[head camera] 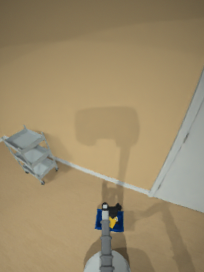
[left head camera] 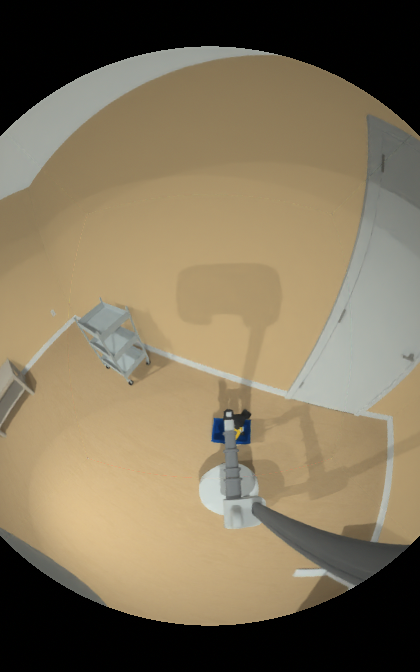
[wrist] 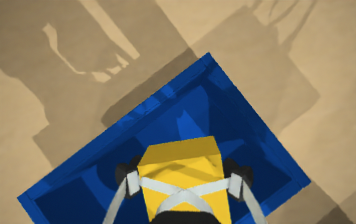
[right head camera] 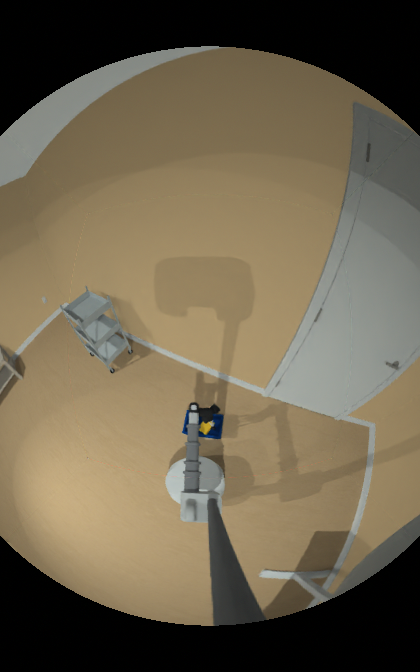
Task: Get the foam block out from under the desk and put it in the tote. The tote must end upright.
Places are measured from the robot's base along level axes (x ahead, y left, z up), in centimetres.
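Pixels of known places: gripper, between the fingertips: (head camera: 113, 219) (left head camera: 236, 429) (wrist: 184, 170).
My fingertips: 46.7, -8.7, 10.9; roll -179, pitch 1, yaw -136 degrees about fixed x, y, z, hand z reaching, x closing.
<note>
Behind a point stands the place of what it marks, as x, y, z.
The yellow foam block (head camera: 114, 222) {42.5, -9.3, 15.1} (left head camera: 239, 433) (right head camera: 205, 428) (wrist: 180, 150) {48.8, -10.3, 13.9} is between the two fingertips of my gripper (wrist: 184, 170) {46.7, -8.7, 10.9}, which is shut on it. The blue tote (head camera: 98, 220) {49.3, 8.3, -2.4} (left head camera: 217, 431) {49.3, 5.8, -2.5} (right head camera: 219, 432) (wrist: 256, 120) {44.6, -18.9, 9.2} stands upright on the floor in front of the base, open side up. In the wrist view the block hangs over the tote's interior. The block's near end is hidden by the gripper body, and its exact height over the tote's bottom cannot be told. The desk is not clearly identifiable.
A grey three-shelf cart (head camera: 27, 138) {128.4, 105.3, 63.4} (left head camera: 105, 318) {125.6, 103.6, 63.4} (right head camera: 89, 305) stands at the left by the wall. A light door (head camera: 185, 170) {68.5, -78.3, 63.7} (left head camera: 370, 300) {68.8, -77.5, 114.4} (right head camera: 350, 280) is at the right. A white foot-like bar (left head camera: 309, 572) (right head camera: 282, 574) lies at the lower right.
</note>
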